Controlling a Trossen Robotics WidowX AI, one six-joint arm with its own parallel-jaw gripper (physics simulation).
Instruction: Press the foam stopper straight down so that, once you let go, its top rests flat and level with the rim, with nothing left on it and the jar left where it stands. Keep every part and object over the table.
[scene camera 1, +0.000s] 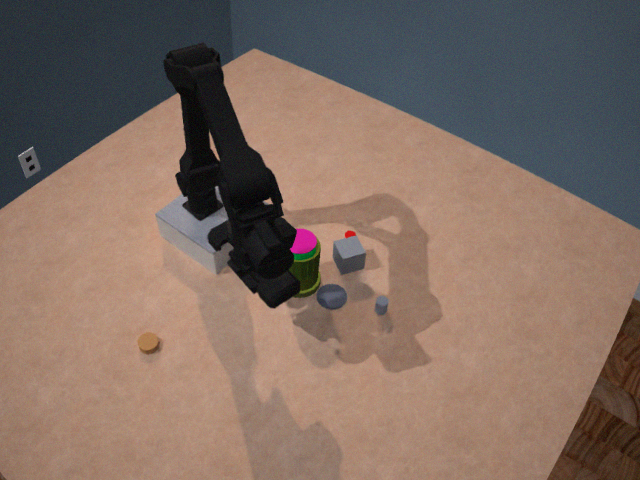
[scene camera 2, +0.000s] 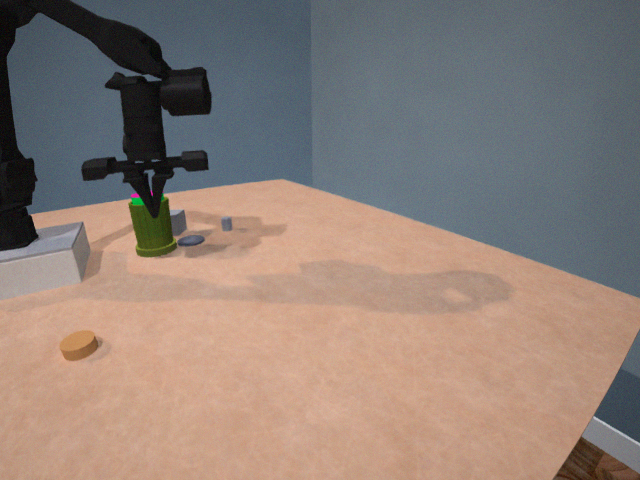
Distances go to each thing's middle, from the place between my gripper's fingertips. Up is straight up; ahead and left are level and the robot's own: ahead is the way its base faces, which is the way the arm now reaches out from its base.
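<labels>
The olive-green jar (scene camera 2: 154, 236) has my gripper 13 cm to the right of it, 2 cm past it and 4 cm above it. Counting from my hand, I find the orange disc (scene camera 2: 79, 345) 18 cm to the right, 10 cm behind and 9 cm below. The grey cube (scene camera 1: 349, 255) is 23 cm to the left of my hand, 2 cm ahead of it and 7 cm below it.
</labels>
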